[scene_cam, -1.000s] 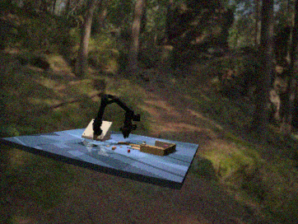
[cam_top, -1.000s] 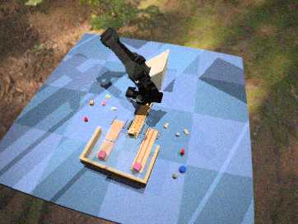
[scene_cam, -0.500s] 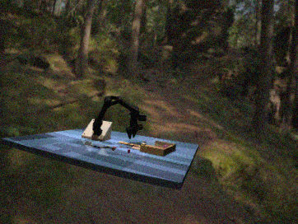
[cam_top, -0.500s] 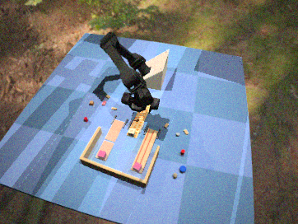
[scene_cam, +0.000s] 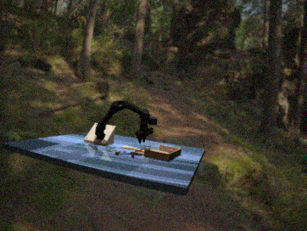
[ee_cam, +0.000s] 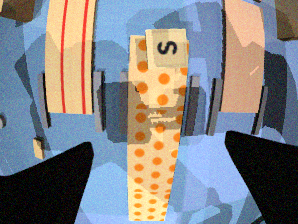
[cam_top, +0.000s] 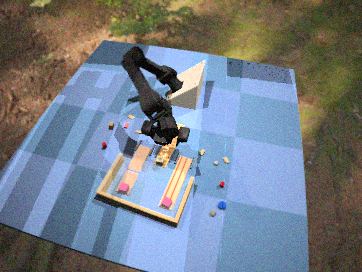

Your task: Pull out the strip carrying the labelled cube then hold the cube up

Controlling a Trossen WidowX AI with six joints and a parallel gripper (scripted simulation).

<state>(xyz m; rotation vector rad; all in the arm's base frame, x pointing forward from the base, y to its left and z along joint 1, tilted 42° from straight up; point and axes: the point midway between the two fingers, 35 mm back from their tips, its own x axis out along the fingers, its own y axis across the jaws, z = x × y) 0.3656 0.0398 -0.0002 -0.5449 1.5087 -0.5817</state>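
The dotted strip lies 50 mm behind my gripper tip, 10 mm to the left of it and 60 mm below it. The rest, counted from my gripper tip: blue block: 200 mm ahead, 270 mm to the left, 60 mm below.
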